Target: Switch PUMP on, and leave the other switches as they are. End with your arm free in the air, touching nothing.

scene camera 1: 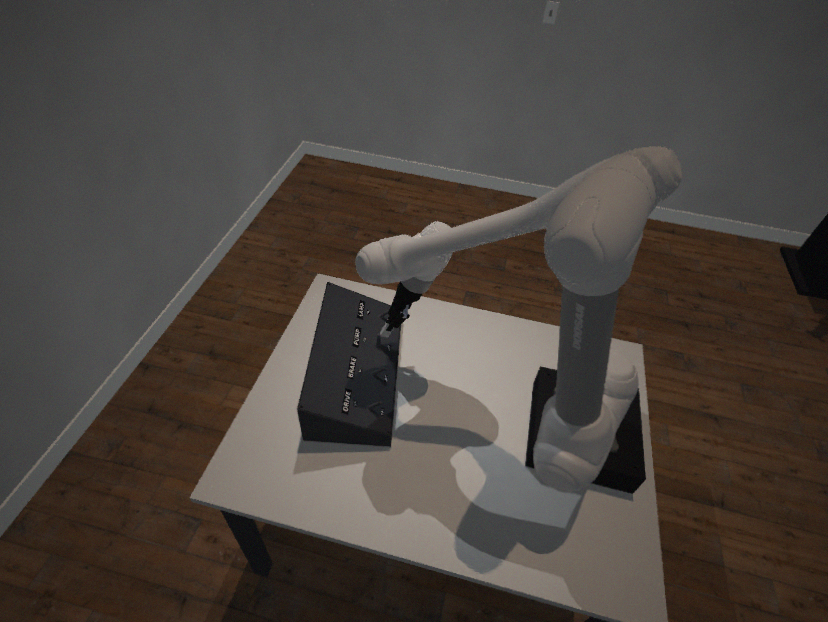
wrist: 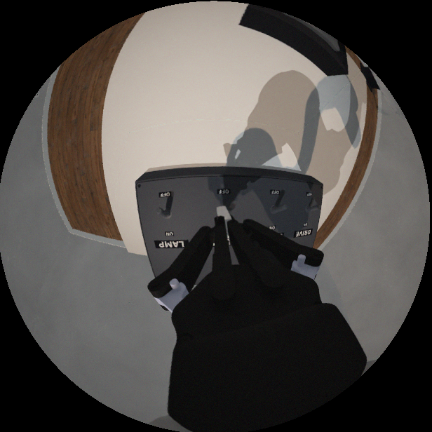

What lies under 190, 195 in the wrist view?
A dark sloped switch panel.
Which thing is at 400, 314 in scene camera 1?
My gripper.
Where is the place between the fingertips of my gripper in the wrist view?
At 221, 213
